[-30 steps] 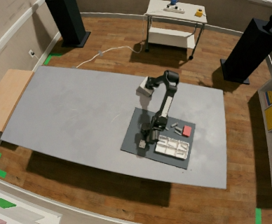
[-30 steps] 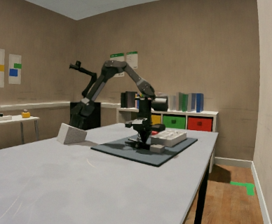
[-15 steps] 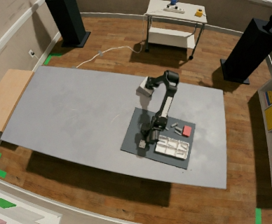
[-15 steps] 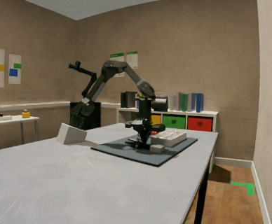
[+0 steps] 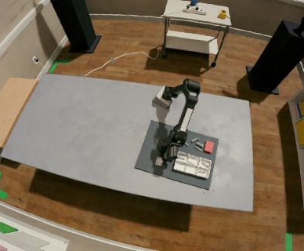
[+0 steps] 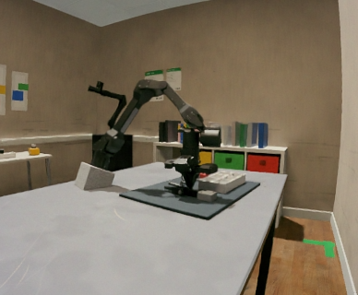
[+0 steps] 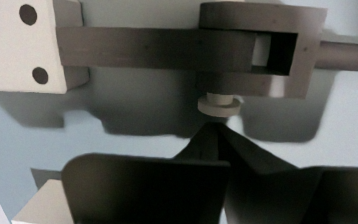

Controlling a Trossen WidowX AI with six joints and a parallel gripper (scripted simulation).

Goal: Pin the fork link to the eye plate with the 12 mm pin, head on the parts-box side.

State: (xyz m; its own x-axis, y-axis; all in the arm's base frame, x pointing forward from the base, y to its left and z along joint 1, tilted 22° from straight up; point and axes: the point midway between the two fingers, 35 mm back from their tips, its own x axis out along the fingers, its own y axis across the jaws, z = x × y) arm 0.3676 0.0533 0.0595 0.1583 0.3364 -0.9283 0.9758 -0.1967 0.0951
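My gripper is now 40 mm to the left of the headed pin, 30 mm above it and 10 mm past it. The rest, counted from my hand: eye plate: 40 mm to the right, 30 mm below, 10 mm ahead; mat: 60 mm to the left, 40 mm below, 10 mm ahead; fork link: 40 mm to the right, 30 mm below, 30 mm behind.
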